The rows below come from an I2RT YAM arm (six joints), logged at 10 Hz.
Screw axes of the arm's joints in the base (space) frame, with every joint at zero. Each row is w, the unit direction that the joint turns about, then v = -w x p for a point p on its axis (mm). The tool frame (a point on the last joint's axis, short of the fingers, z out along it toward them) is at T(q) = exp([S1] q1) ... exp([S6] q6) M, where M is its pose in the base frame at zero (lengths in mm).
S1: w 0 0 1 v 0 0 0
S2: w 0 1 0 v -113.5 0 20
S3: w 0 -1 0 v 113.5 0 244
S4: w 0 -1 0 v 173.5 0 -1
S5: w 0 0 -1 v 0 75 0
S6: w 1 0 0 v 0 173.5 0
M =
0 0 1 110.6
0 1 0 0
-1 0 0 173.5
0 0 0 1
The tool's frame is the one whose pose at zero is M.
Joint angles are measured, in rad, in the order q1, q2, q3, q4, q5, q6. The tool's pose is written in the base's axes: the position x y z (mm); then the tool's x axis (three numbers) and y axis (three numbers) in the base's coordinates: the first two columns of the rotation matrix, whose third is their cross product. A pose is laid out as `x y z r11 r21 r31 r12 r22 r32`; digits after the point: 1 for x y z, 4 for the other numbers.
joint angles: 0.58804 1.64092 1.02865 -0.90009 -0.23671 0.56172
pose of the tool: 228.2 162.2 176.7 -0.9963 -0.0419 0.0753 -0.0236 0.9731 0.2292
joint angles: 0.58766 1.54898 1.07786 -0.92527 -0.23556 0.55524
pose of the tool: 227.3 161.4 212.7 -0.9984 -0.0492 -0.0263 -0.0547 0.9564 0.2868
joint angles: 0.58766 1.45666 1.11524 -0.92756 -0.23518 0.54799
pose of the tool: 222.7 158.4 246.6 -0.9892 -0.0502 -0.1378 -0.0954 0.9338 0.3448
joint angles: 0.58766 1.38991 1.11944 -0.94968 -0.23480 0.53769
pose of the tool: 213.4 152.1 263.5 -0.9815 -0.0554 -0.1831 -0.1199 0.9238 0.3636
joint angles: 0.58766 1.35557 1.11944 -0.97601 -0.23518 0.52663
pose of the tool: 206.8 147.7 270.7 -0.9789 -0.0648 -0.1938 -0.1333 0.9214 0.3651
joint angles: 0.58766 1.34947 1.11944 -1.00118 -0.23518 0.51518
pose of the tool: 203.8 145.8 271.2 -0.9803 -0.0774 -0.1816 -0.1388 0.9244 0.3553
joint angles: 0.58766 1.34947 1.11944 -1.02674 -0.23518 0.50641
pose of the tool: 201.7 144.3 270.3 -0.9828 -0.0879 -0.1626 -0.1399 0.9286 0.3436
